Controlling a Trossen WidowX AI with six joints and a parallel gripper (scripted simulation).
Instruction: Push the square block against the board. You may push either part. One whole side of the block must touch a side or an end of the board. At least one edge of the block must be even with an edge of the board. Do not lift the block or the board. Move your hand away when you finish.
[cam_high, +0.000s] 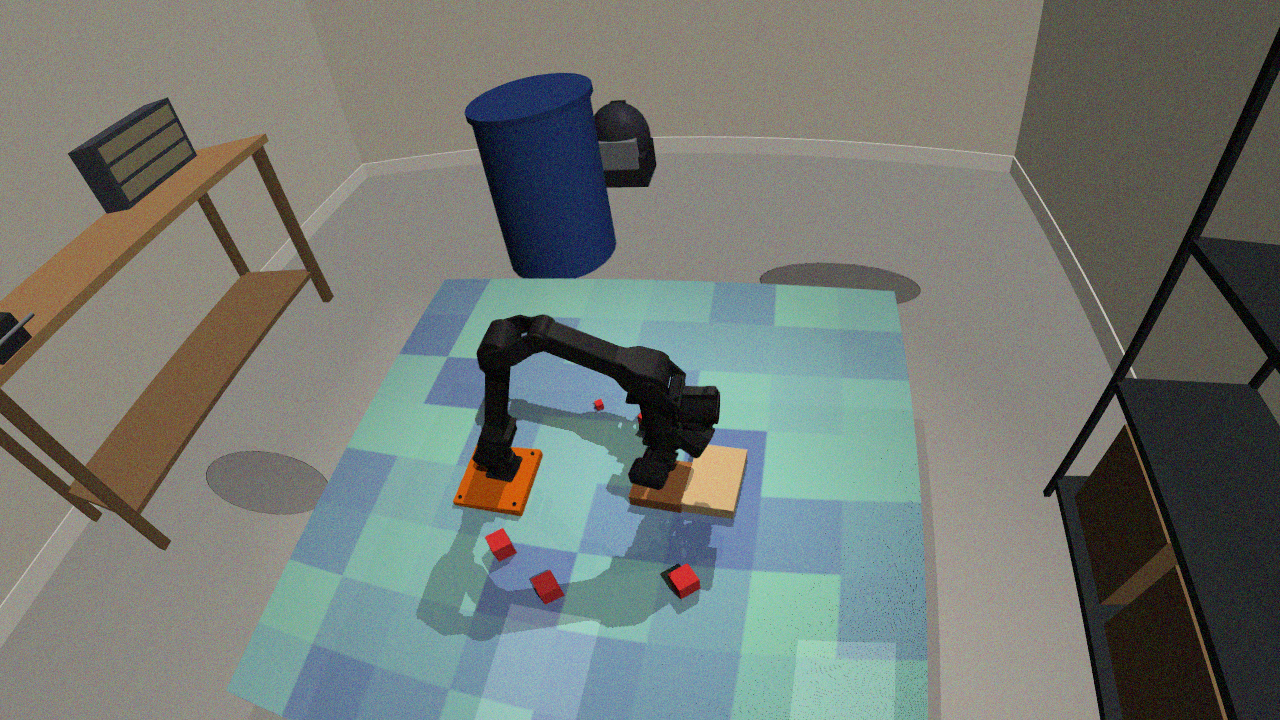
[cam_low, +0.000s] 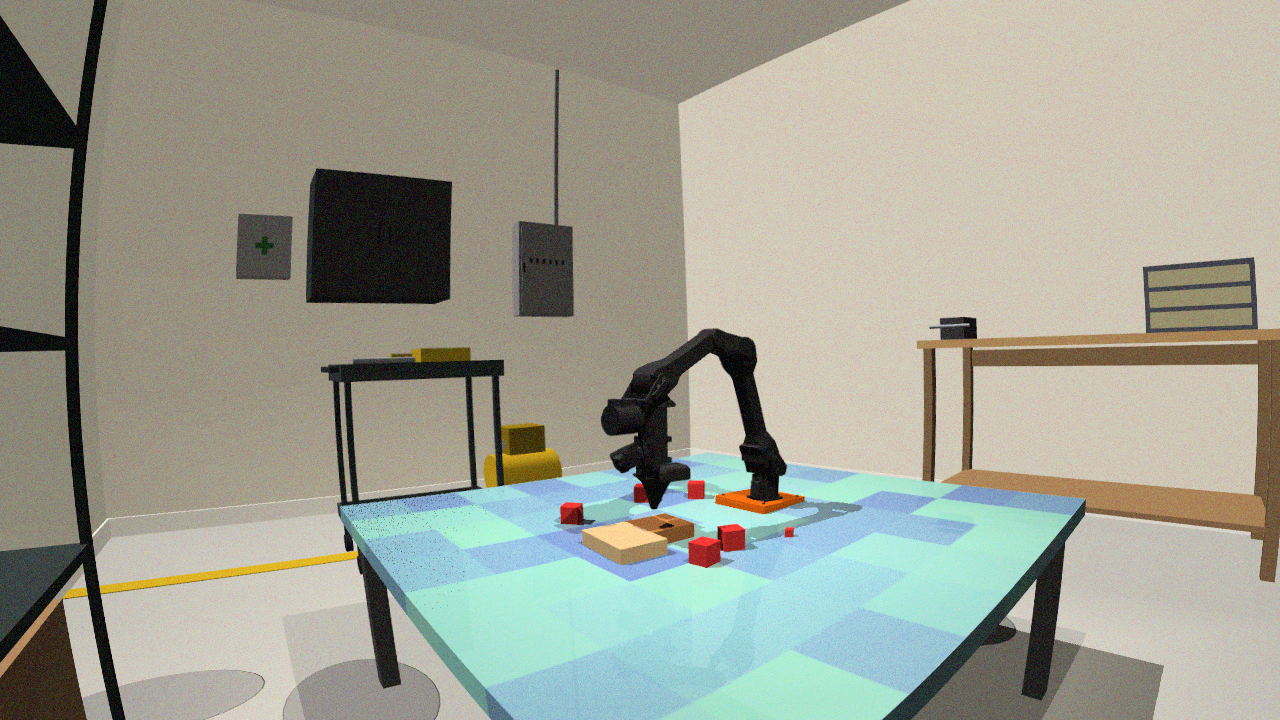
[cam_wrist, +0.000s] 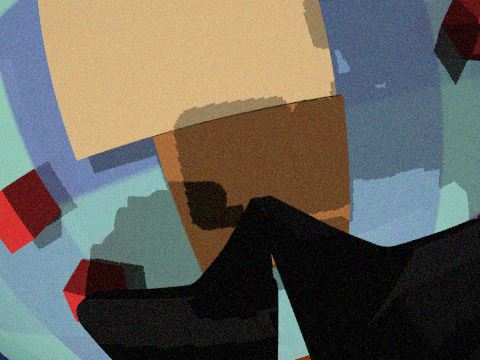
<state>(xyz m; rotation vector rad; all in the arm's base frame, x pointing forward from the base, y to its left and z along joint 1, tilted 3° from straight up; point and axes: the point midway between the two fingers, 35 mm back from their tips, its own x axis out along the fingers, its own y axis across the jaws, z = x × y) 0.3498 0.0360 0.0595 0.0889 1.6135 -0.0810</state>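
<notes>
The flat brown square block lies 5 cm below my gripper tip, 2 cm behind it and 1 cm to the right of it. Round my gripper tip: board (8 cm ahead, 5 cm below, 2 cm to the left); tiny red piece (20 cm behind, 17 cm to the left, 5 cm below).
</notes>
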